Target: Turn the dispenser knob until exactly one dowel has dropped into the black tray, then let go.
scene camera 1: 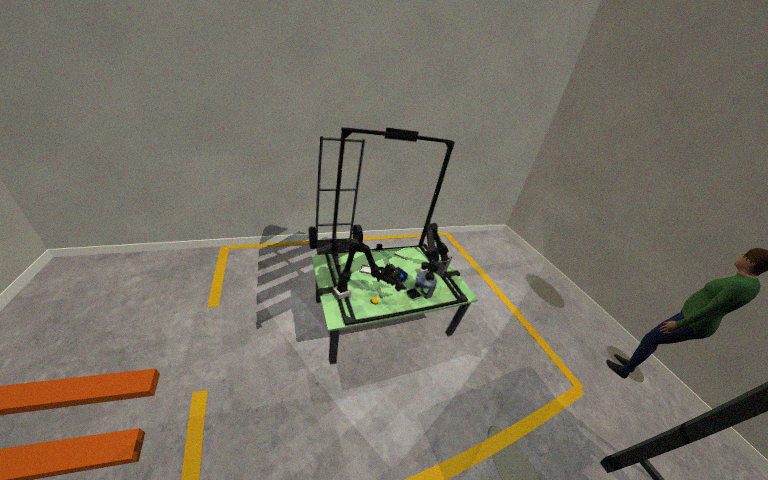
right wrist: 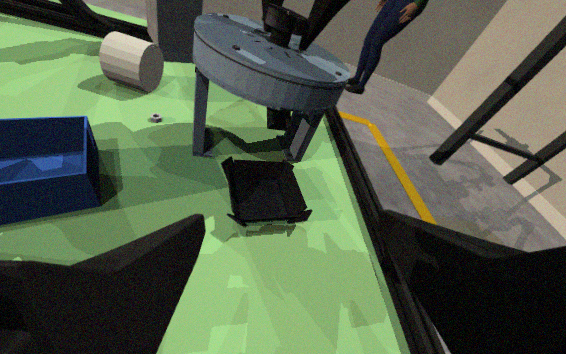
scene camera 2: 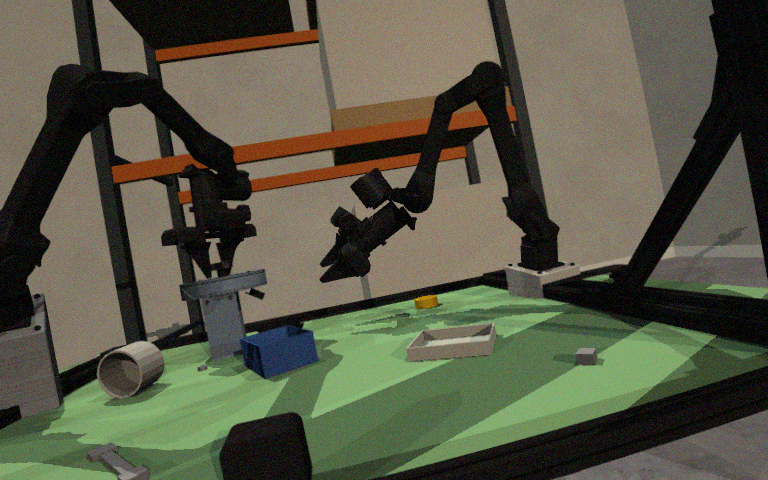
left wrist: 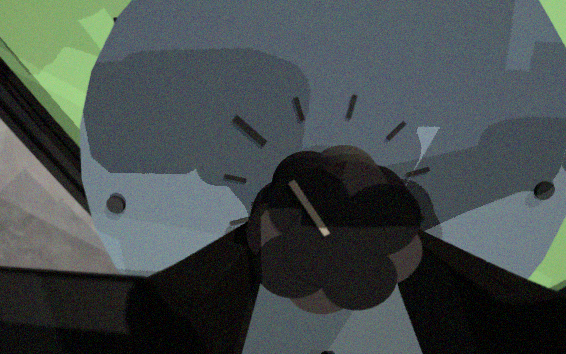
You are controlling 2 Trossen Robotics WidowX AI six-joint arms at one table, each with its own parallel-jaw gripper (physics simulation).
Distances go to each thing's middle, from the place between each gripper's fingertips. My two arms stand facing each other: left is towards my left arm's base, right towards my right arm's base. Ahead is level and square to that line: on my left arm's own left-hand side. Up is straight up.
My right gripper is now 10 mm short of the dark lobed knob (left wrist: 333, 230), 190 mm to the right of it and 30 mm below it. Also, from my right hand: shallow tray (scene camera 2: 473, 340) (340 mm behind, 130 mm to the right, 110 mm below); then blue bin (scene camera 2: 270, 353) (200 mm behind, 100 mm to the left, 90 mm below).
The dark lobed knob lies 1 cm behind my left hand and 1 cm to the right of it. The rest, counted from my left hand: shallow tray 36 cm behind, 33 cm to the right, 14 cm below; blue bin 22 cm behind, 10 cm to the right, 12 cm below.
